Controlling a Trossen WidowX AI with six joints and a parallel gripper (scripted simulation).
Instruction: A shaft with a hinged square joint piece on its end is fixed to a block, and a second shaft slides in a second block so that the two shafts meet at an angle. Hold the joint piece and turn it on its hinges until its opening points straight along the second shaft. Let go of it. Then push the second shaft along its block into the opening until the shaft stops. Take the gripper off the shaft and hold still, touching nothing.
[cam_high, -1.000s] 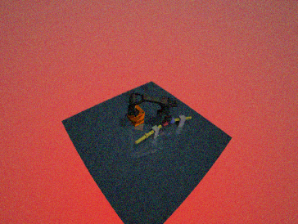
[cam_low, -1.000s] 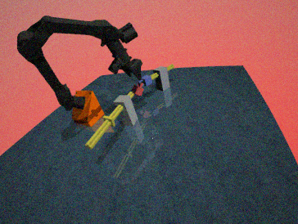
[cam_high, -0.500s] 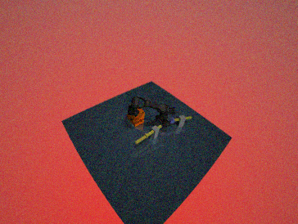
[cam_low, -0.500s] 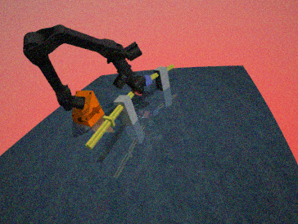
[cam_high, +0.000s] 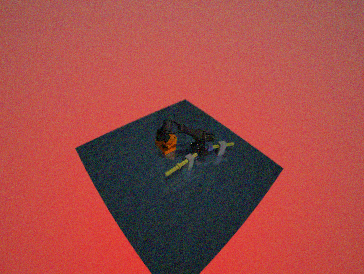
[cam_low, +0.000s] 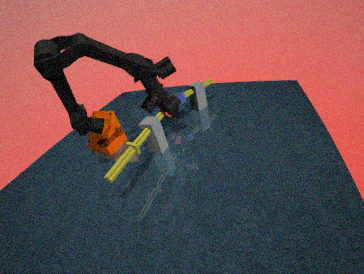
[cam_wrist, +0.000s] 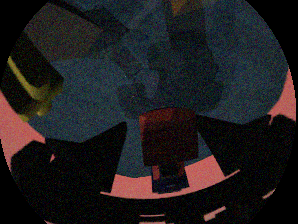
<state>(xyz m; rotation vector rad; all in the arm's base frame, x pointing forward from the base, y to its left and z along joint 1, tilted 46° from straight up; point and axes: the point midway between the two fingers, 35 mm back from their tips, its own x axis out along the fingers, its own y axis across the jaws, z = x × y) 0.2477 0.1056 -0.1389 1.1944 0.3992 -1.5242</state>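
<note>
Now: gripper tip 1 cm to the left of the red square joint piece and 3 cm below it.
</note>
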